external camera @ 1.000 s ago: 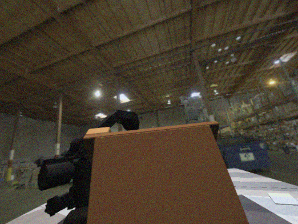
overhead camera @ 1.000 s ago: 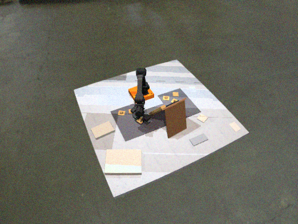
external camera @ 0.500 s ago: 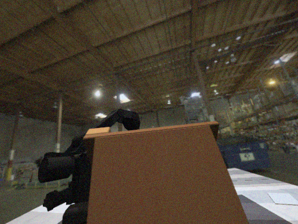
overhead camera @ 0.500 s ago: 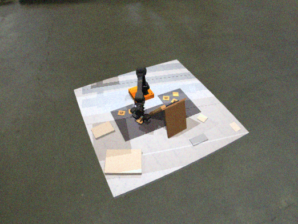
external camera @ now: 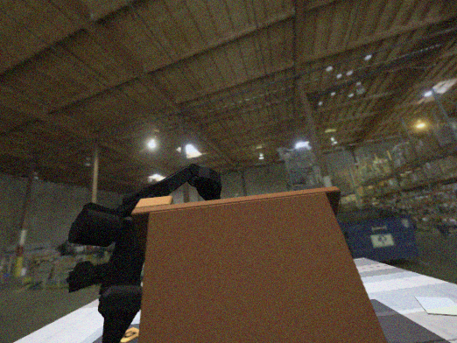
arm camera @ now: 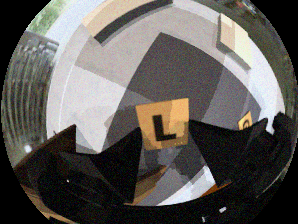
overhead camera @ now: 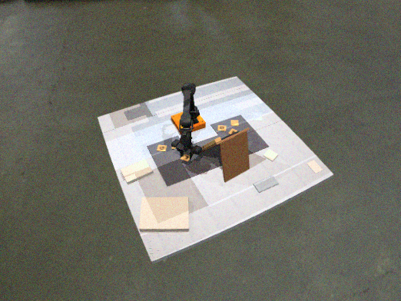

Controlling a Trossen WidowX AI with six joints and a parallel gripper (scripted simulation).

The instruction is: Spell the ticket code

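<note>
Right now my gripper tip is 30 mm past the white ticket and 260 mm to the right of it. Round my gripper tip: dark mat (120 mm behind, 200 mm to the left, 80 mm below); then grey plate (370 mm ahead, 370 mm to the left, 80 mm below).
</note>
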